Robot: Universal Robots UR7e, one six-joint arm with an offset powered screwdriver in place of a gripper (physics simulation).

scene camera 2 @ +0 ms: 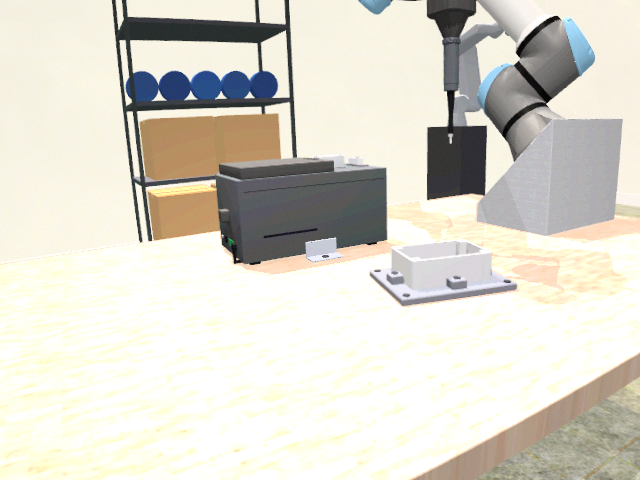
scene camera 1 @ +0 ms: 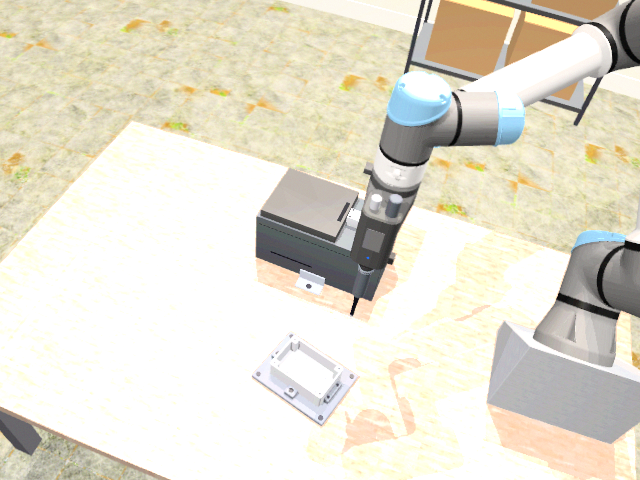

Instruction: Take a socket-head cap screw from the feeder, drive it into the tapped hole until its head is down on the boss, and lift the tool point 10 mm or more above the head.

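My gripper (scene camera 1: 352,313) (scene camera 2: 450,134), a powered screwdriver with a thin black bit, points down in the air. In scene camera 2 a small light screw (scene camera 2: 450,138) is on the bit's tip, head up and shank down; it is too small to make out in scene camera 1. The dark screw feeder (scene camera 1: 320,259) (scene camera 2: 310,209) stands behind the workpiece. The workpiece is an open light-grey housing (scene camera 1: 297,378) (scene camera 2: 426,272) on a flat plate (scene camera 1: 303,405) (scene camera 2: 431,296), with small bosses beside its walls. One boss (scene camera 1: 291,391) (scene camera 2: 456,282) shows a dark hole. The tip is high above the table, apart from feeder and workpiece.
A small metal bracket (scene camera 1: 310,283) (scene camera 2: 321,250) stands at the feeder's front. The arm's grey pedestal (scene camera 1: 563,390) (scene camera 2: 581,175) is on the right of the table. A shelf rack (scene camera 2: 206,103) with blue rolls and cardboard boxes stands behind, and a dark stand (scene camera 2: 443,165) is at the back.
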